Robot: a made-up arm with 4 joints. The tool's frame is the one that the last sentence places.
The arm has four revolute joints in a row. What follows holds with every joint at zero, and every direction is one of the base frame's. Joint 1 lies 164.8 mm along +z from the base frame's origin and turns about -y. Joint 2 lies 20.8 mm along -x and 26.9 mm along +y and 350.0 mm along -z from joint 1 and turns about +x. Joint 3 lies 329.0 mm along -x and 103.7 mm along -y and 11.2 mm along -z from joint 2 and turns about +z. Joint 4 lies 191.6 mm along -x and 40.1 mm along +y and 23.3 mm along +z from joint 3 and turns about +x. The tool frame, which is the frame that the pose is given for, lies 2.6 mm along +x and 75.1 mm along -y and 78.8 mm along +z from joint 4; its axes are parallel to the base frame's.
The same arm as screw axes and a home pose.
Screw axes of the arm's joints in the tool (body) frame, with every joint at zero. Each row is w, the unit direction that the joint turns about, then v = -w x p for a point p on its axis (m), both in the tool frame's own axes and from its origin. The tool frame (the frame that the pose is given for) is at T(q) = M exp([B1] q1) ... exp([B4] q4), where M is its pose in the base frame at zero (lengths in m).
B1: w 0 -1 0 v 0.2591 0.0000 -0.5388
B2: w 1 0 0 v 0.0000 -0.0909 -0.1387
B3: w 0 0 1 v 0.0350 -0.1890 0.0000
B4: w 1 0 0 v 0.0000 -0.0788 -0.0751
M: xyz -0.5388 -0.1118 -0.0943 (m) quaternion w x y z 1 0 0 0

